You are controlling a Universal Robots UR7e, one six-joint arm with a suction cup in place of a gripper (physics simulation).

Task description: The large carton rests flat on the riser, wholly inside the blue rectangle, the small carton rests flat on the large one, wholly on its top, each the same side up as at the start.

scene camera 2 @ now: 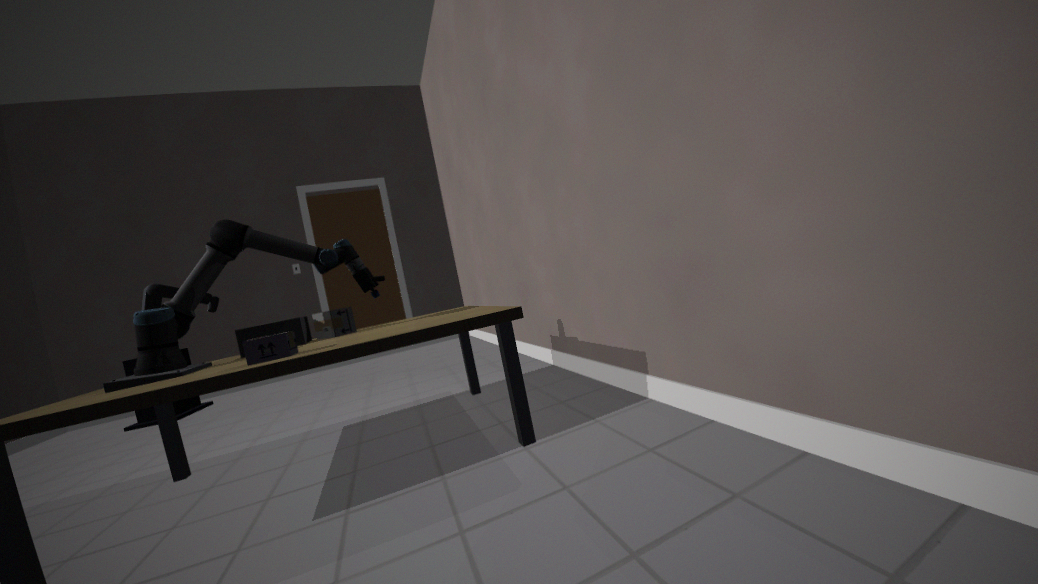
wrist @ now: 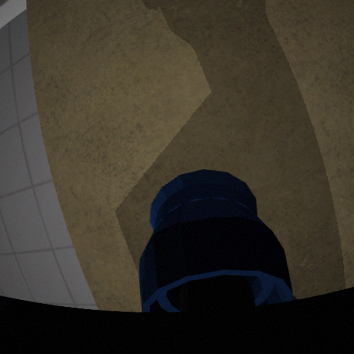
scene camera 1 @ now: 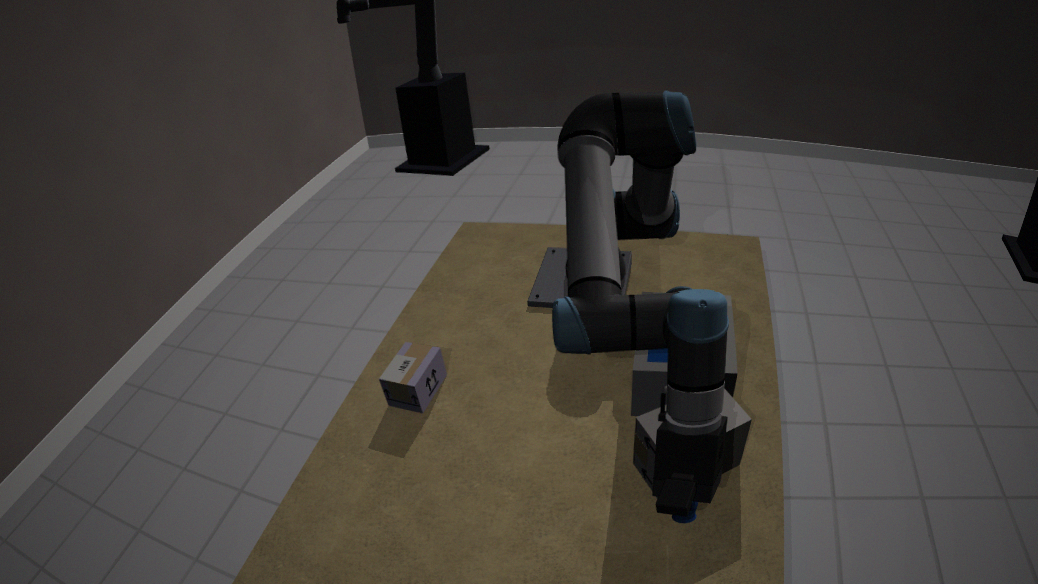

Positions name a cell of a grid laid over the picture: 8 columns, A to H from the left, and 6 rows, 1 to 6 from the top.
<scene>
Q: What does the small carton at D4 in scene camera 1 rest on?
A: The table.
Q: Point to a large carton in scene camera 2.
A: C4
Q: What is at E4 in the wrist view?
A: My suction cup.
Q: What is my suction cup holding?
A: Nothing.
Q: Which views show the small carton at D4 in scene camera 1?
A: Scene camera 2 and scene camera 1 only.
</scene>
